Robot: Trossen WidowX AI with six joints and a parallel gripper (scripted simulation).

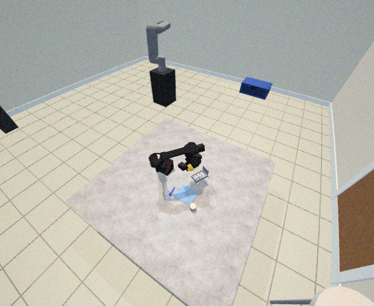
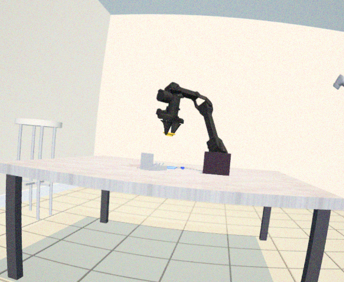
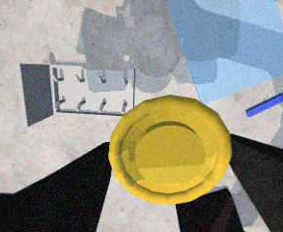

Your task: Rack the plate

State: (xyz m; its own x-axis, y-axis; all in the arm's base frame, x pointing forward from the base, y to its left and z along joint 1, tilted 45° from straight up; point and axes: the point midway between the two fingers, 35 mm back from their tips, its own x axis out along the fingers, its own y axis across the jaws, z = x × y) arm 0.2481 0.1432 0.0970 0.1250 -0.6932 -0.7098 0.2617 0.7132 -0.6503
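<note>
The grey dish rack is 15 cm below my gripper tip, 9 cm to the left of it and 4 cm ahead of it. The rest, counted from my gripper tip: light blue mat: 17 cm below, 12 cm to the right, 5 cm ahead; blue utensil: 17 cm to the right, 17 cm below, 6 cm behind; yellow plate: 1 cm above.
</note>
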